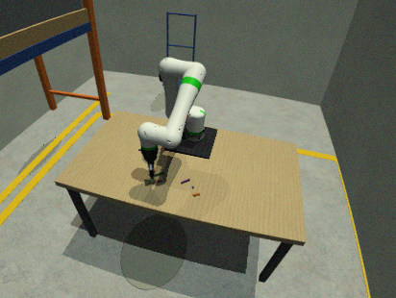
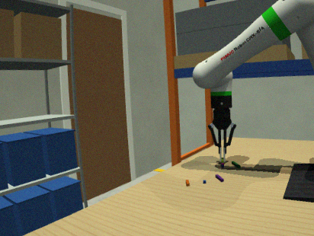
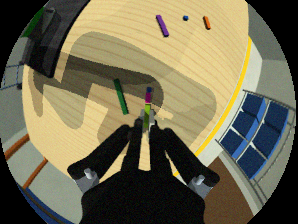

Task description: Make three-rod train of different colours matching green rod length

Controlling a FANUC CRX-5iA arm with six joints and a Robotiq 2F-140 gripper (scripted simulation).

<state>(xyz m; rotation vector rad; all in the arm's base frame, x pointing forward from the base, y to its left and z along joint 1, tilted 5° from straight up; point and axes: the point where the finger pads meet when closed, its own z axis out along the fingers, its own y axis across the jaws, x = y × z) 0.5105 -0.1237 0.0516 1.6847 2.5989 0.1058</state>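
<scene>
The lime rod is 3 cm below my hand. The rest, counted from my hand: green rod 7 cm behind, 4 cm below, 1 cm to the left; purple rod 19 cm to the left, 7 cm behind, 4 cm below; magenta rod 4 cm below, 3 cm to the left, 2 cm behind.
</scene>
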